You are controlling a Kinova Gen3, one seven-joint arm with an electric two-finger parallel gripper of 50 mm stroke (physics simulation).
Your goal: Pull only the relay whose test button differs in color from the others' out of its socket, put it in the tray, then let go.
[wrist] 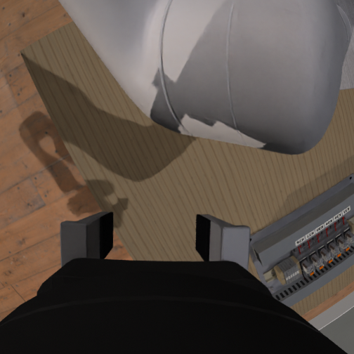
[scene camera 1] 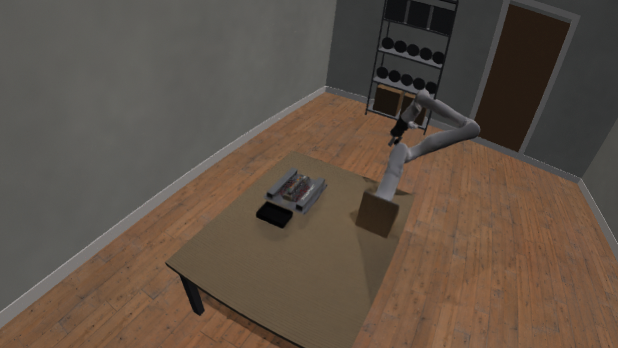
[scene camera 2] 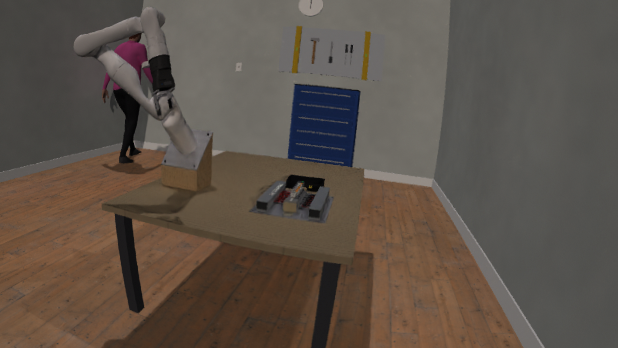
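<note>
A row of several small relays stands in sockets on a grey panel between two grey ducts. In the wrist view orange spots show along the relays; the test buttons are too small to tell which one differs in color. A black tray lies on the table beside one end of the panel; it does not show in the wrist view. My gripper is open and empty, high up and well away from the panel and the tray, near the arm's own lower links.
The arm's wooden base block stands on the table. The grey ducts rise along both sides of the relay row. One of the arm's own links is close in the wrist view.
</note>
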